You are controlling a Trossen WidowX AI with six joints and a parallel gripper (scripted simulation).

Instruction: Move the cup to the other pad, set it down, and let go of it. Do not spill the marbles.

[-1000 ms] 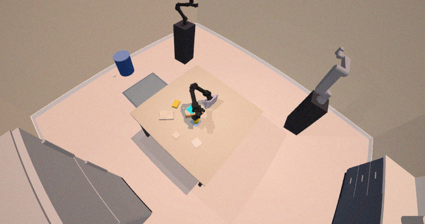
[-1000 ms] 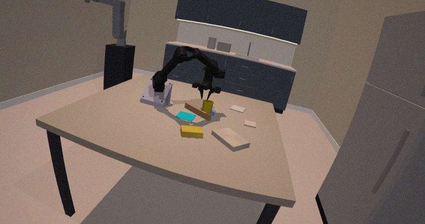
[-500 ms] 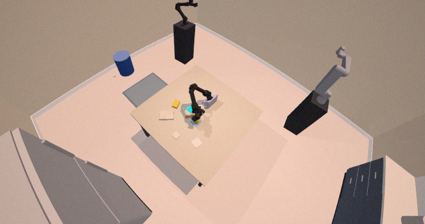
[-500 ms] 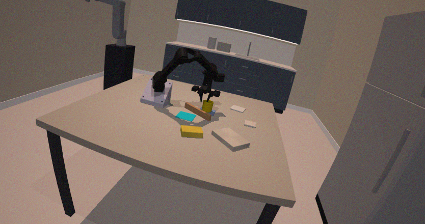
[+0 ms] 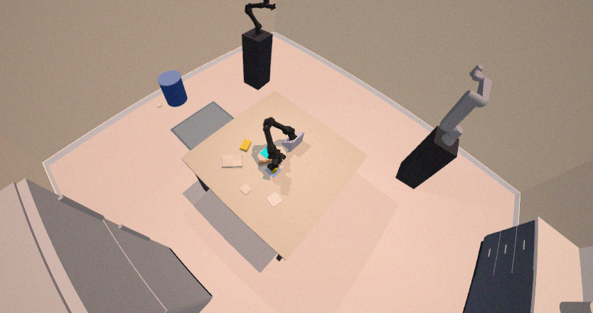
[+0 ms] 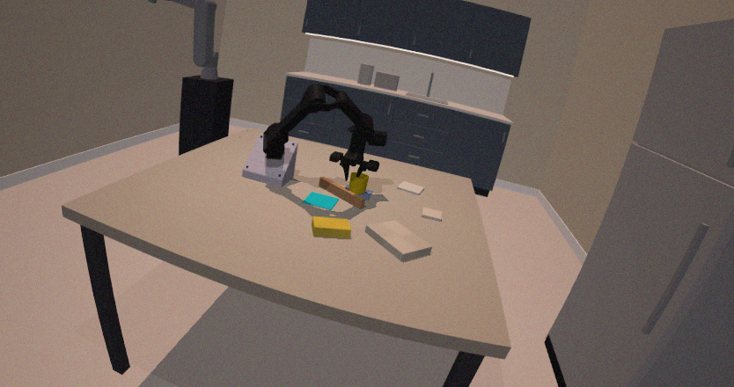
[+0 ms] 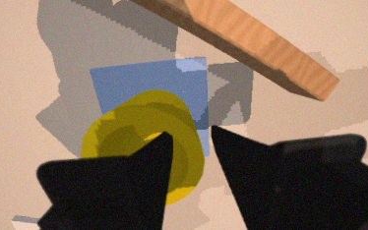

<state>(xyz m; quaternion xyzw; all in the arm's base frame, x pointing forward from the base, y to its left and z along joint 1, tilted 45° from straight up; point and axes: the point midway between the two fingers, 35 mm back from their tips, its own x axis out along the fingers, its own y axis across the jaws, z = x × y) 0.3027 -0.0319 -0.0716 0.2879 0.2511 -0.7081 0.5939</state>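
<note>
My gripper tip is now 4 cm above the pale blue pad, 3 cm short of it and 1 cm to the left of it. The rest, counted from my gripper tip: yellow cup (3 cm ahead); then wooden bar (8 cm to the right, 3 cm below, 2 cm behind); then cyan pad (16 cm to the right, 8 cm behind, 4 cm below).
</note>
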